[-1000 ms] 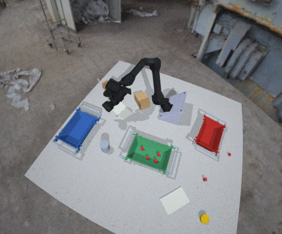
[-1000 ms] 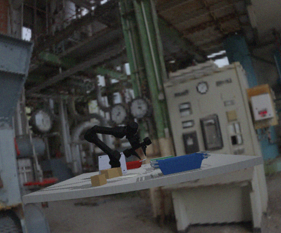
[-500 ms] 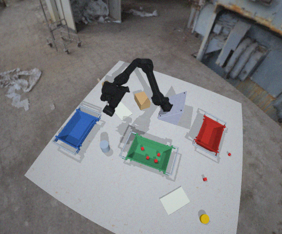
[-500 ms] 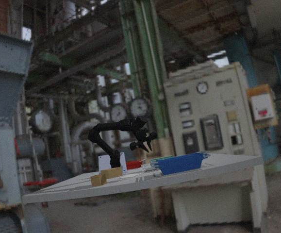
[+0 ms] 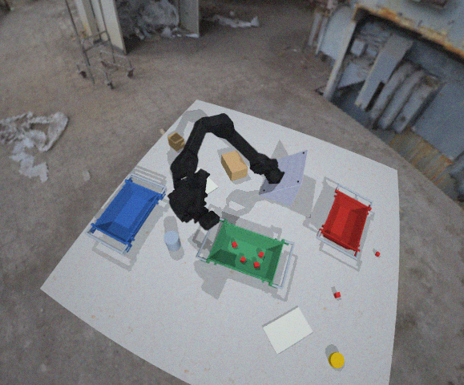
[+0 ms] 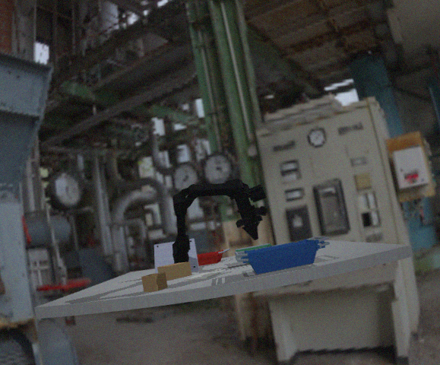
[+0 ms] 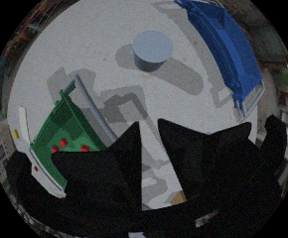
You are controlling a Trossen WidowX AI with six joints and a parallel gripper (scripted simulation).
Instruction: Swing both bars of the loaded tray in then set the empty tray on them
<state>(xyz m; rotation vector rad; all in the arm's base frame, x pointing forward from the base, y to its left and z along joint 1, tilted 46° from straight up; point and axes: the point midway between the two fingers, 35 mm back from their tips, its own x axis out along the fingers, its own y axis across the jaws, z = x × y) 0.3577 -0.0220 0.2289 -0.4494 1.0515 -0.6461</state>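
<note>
Now: the grey cylinder 90 mm ahead of my gripper tip, 70 mm below it and 50 mm to the right of it. The rest, counted from my gripper tip: red tray 530 mm to the left, 350 mm behind, 60 mm below; yellow disc 670 mm to the left, 180 mm ahead, 100 mm below.
</note>
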